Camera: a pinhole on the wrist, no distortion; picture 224 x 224 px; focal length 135.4 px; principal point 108.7 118.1 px. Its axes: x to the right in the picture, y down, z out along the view. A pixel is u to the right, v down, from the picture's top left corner.
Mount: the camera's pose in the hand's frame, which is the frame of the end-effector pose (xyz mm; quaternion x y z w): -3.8 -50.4 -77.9 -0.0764 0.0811 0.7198 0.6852
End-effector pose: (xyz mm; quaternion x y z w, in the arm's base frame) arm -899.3 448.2 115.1 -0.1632 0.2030 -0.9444 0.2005
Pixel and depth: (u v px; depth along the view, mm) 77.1 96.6 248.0
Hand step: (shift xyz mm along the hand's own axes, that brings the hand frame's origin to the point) 38.7 -50.0 176.3
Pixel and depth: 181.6 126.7 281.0
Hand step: -28.8 158.3 162.9
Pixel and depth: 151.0 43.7 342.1
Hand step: 179.1 138.5 229.8
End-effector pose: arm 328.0 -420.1 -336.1 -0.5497 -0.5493 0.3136 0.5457
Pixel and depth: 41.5 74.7 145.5
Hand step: 46.5 -86.3 79.4
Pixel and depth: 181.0 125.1 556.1
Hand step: -46.5 360.6 399.1
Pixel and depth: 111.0 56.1 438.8
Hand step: 197.0 63.6 345.9
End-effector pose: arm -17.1 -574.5 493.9 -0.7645 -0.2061 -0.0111 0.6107
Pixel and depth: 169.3 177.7 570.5
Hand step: -266.6 312.6 425.0
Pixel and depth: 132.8 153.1 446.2
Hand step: -122.4 120.2 341.1
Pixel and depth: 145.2 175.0 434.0
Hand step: -191.2 150.9 321.7
